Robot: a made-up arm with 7 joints.
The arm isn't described. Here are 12 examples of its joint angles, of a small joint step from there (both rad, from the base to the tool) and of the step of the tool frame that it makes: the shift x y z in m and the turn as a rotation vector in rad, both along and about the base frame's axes.
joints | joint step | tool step
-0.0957 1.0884 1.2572 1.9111 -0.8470 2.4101 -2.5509 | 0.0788 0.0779 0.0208 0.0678 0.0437 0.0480 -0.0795 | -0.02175 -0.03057 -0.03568 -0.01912 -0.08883 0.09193
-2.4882 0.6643 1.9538 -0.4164 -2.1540 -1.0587 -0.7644 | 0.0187 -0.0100 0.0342 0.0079 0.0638 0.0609 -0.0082 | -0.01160 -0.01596 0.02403 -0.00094 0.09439 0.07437
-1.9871 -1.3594 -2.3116 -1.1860 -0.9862 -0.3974 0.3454 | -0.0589 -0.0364 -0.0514 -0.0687 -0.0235 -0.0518 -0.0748 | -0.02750 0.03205 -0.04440 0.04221 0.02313 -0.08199
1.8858 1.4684 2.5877 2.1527 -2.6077 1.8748 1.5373 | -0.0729 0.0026 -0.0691 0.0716 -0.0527 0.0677 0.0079 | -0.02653 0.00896 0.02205 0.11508 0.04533 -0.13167
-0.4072 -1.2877 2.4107 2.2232 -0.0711 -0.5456 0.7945 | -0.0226 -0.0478 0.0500 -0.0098 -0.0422 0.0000 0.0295 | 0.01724 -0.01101 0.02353 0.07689 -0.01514 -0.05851
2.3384 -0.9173 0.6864 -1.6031 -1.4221 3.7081 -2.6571 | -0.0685 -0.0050 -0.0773 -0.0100 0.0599 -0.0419 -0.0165 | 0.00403 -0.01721 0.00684 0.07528 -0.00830 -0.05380
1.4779 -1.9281 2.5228 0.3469 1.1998 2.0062 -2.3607 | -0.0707 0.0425 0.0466 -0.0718 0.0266 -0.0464 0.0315 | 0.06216 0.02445 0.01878 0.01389 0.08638 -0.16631
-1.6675 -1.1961 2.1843 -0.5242 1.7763 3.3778 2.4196 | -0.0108 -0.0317 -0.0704 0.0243 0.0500 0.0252 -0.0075 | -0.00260 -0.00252 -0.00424 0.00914 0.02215 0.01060
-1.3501 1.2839 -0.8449 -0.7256 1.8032 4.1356 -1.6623 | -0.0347 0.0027 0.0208 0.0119 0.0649 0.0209 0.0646 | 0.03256 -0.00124 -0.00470 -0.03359 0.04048 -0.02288
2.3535 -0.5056 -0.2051 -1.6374 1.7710 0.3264 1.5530 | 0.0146 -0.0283 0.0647 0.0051 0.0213 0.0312 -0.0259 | 0.01842 0.03444 0.01356 -0.03797 0.01119 0.10922
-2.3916 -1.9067 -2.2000 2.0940 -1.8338 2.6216 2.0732 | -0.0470 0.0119 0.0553 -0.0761 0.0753 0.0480 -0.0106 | -0.01549 0.00071 -0.01358 -0.09941 -0.03509 0.03529
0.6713 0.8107 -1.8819 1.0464 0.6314 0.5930 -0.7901 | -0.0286 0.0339 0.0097 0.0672 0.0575 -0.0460 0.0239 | 0.01517 -0.00186 -0.04658 0.09354 -0.08249 0.07668
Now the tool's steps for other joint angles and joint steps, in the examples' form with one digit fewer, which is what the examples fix.
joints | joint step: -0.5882 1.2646 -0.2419 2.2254 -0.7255 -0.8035 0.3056 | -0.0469 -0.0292 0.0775 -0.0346 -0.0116 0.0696 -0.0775
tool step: 0.0141 0.0242 0.0380 -0.0971 0.0236 0.0628
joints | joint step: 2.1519 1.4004 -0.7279 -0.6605 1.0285 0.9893 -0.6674 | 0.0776 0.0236 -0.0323 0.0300 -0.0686 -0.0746 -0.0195
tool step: 0.0478 0.0227 -0.0112 -0.1042 0.1043 0.0931
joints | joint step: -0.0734 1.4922 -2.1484 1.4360 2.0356 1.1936 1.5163 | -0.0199 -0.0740 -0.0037 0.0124 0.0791 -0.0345 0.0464
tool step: -0.0182 -0.0041 0.0299 -0.0586 -0.0245 -0.0677
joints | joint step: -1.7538 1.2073 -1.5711 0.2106 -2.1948 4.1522 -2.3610 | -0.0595 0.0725 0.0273 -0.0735 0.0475 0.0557 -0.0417
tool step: 0.0636 0.0017 -0.0620 -0.0019 0.1359 -0.0778
